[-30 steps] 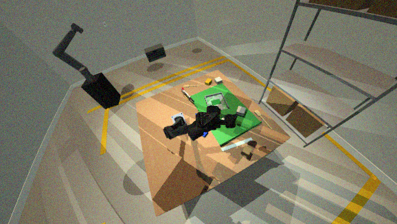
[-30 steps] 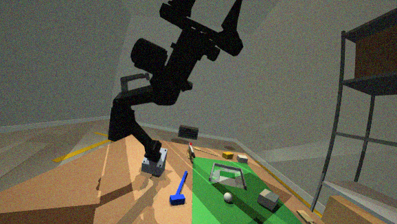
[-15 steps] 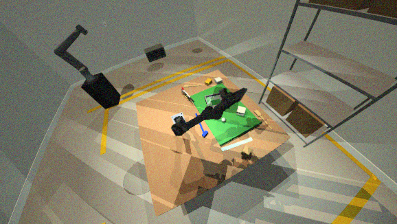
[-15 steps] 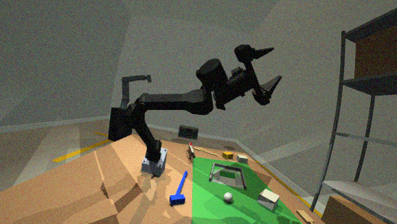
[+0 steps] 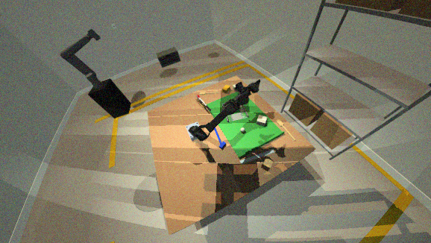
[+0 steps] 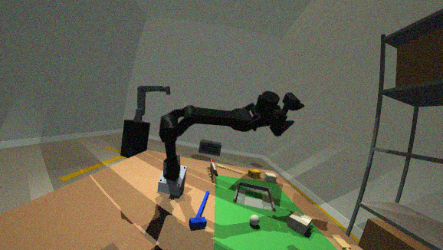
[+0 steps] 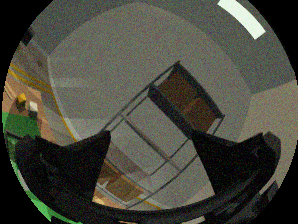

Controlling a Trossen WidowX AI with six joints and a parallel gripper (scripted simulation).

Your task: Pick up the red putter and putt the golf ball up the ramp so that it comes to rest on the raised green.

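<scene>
Now: the blue putter 48 cm below my gripper tip, 33 cm behind it and 1 cm to the right of it. From my gripper tip the other things lie so: white golf ball 47 cm below, 10 cm behind, 4 cm to the right; then green mat 49 cm below, 12 cm to the left, 5 cm behind; then yellow block 59 cm to the left, 47 cm below, 4 cm behind.
</scene>
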